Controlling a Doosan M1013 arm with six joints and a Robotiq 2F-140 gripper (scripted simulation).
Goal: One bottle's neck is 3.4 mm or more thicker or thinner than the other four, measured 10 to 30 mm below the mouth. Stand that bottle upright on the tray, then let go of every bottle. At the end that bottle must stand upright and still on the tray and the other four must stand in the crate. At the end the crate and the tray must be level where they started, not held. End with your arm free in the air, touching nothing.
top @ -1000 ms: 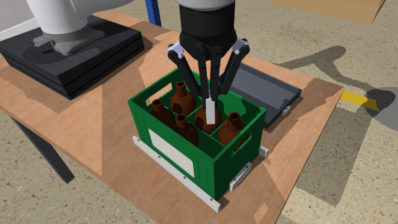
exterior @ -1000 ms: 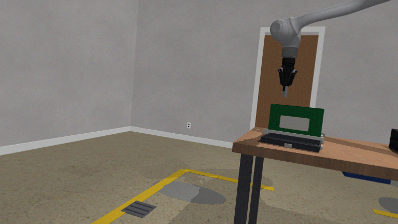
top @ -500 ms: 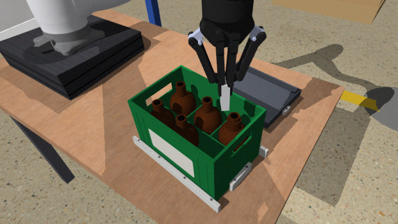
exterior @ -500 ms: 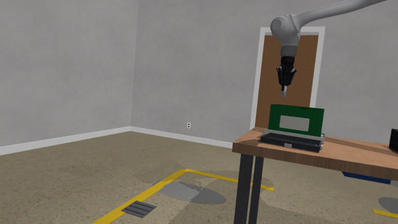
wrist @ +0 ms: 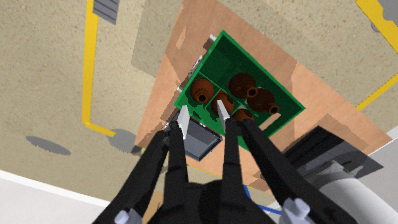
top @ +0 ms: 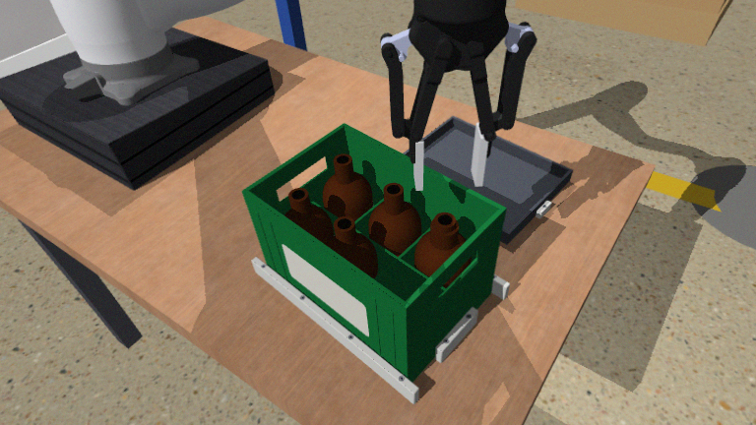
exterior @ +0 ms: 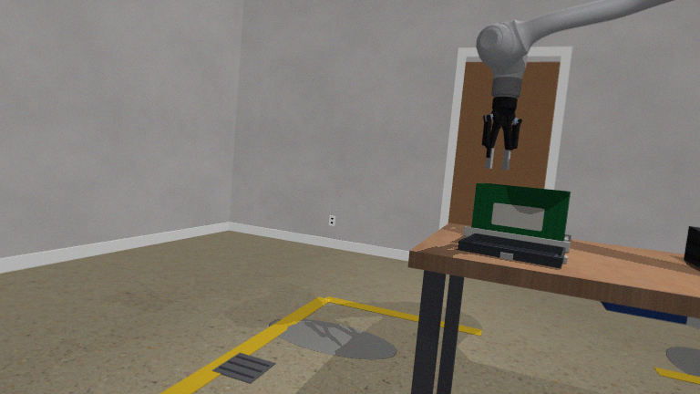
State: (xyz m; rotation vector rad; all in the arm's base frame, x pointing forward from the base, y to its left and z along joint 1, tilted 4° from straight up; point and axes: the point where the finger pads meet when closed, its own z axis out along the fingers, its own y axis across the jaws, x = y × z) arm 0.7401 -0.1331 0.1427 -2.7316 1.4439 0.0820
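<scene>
The crate lies 17 cm below my hand, 9 cm behind it and 2 cm to the right of it. From my hand the other things lie so: grey tray (26 cm to the left, 25 cm below, 6 cm behind).
</scene>
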